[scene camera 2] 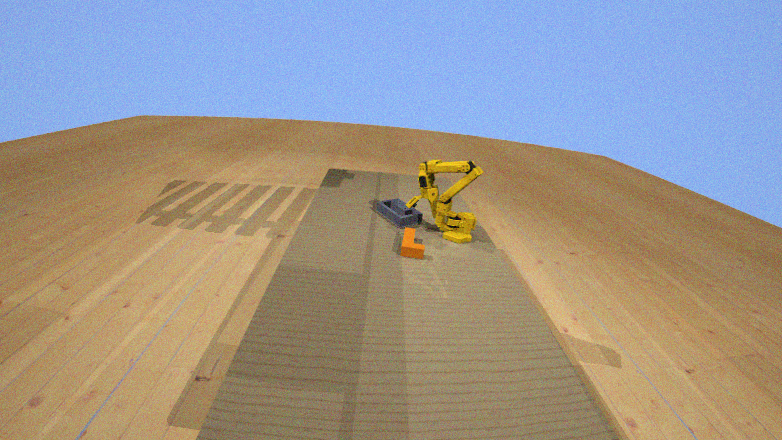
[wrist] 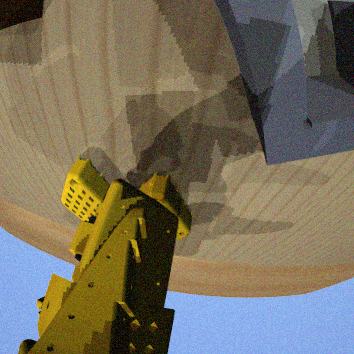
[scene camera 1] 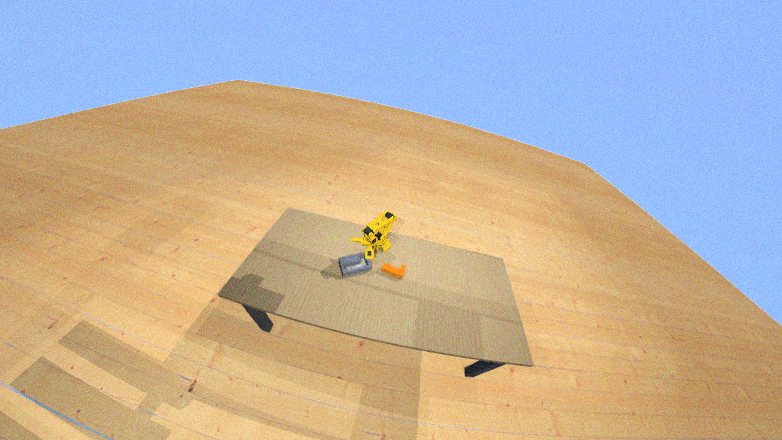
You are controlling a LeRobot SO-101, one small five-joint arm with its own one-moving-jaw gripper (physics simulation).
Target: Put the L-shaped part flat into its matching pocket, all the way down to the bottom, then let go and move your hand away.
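Places are measured from the arm's base along level axes (x right, y ahead, z up), in metres.
Pixels of known places: hand at its tool point: (scene camera 2: pixel 434 216) (wrist: pixel 145 218) (scene camera 1: pixel 373 248); arm's base at its link origin: (scene camera 2: pixel 448 234) (wrist: pixel 123 188) (scene camera 1: pixel 379 247).
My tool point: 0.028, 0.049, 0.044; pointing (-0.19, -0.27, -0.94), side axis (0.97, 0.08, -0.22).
For each thing: its top centre in the pictures, then the offset to it from my tool point, as dx, dy, dz. Level surfaces: height alone.
- orange L-shaped part at its top centre: (scene camera 2: pixel 414 237) (scene camera 1: pixel 394 266) -0.120, +0.077, -0.014
- blue-grey pocket block at its top centre: (scene camera 2: pixel 399 207) (scene camera 1: pixel 355 261) +0.069, +0.106, -0.007
- wooden table at its surface level: dz -0.044
The orange L-shaped part (scene camera 1: pixel 392 270) (scene camera 2: pixel 411 249) lies flat on the table, a short gap away from the blue-grey pocket block (scene camera 1: pixel 343 269) (scene camera 2: pixel 389 215). In scene camera 1 the part is right of the block; in scene camera 2 it is nearer the camera. The block's corner and wall (wrist: pixel 285 135) fill the upper right of the wrist view, and a paler recess floor shows inside it. My gripper (scene camera 1: pixel 363 247) (scene camera 2: pixel 422 213) is fully open and empty, above the arm's side of the block and apart from the orange part. The orange part does not show in the wrist view.
The wooden table (scene camera 1: pixel 464 295) (scene camera 2: pixel 464 350) bears the block, the part and the yellow arm. The arm's base (scene camera 2: pixel 458 236) stands near the table edge, beside the block and the part. Yellow arm parts (wrist: pixel 110 260) cover the lower left of the wrist view.
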